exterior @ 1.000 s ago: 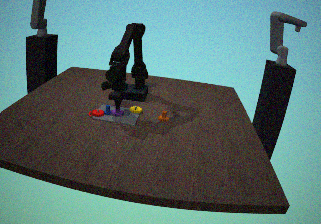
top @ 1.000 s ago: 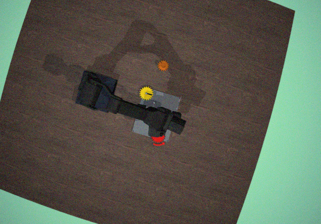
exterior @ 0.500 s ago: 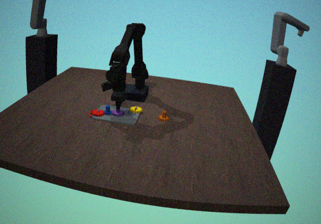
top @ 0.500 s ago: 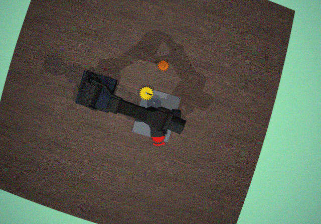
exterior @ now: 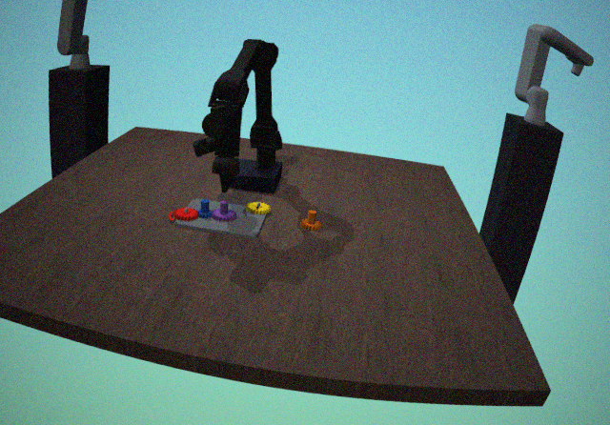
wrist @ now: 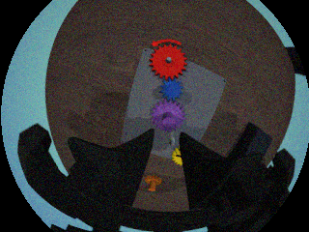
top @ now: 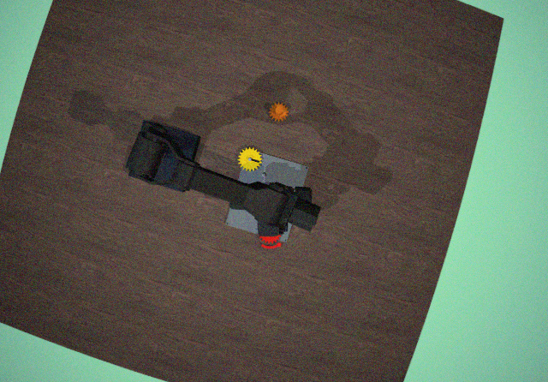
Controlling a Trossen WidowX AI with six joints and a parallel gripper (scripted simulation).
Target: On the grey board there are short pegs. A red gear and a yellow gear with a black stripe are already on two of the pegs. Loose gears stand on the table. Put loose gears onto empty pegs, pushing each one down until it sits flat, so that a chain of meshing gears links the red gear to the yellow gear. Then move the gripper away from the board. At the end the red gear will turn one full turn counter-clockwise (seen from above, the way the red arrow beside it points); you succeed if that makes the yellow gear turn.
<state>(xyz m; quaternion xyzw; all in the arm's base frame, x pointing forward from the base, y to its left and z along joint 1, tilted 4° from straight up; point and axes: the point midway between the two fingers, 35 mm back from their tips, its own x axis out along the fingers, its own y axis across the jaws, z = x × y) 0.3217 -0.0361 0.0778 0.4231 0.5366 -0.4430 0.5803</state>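
Now: the purple gear 60 mm below my gripper tip. The rest, counted from my gripper tip: yellow gear (80 mm behind, 70 mm to the left, 70 mm below); then red gear (30 mm ahead, 90 mm to the right, 70 mm below); then blue gear (10 mm ahead, 50 mm to the right, 60 mm below).
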